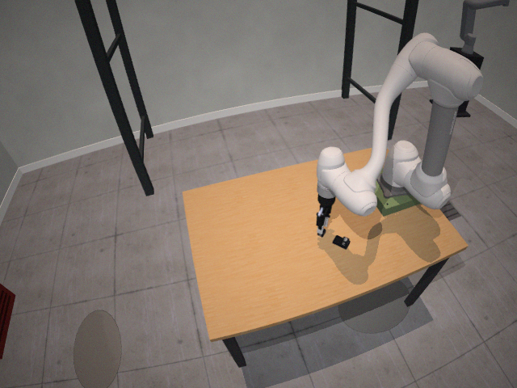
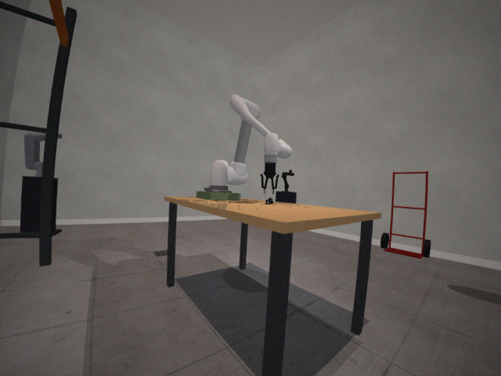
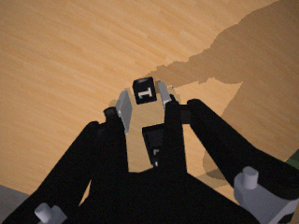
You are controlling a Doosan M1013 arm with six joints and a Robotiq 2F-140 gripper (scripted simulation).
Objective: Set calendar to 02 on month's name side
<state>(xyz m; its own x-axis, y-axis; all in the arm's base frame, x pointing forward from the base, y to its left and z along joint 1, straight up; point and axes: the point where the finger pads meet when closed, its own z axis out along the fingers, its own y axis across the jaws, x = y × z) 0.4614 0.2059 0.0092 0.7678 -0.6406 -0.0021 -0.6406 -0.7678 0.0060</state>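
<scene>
Right now my hand is 60 mm above the black number cube.
</scene>
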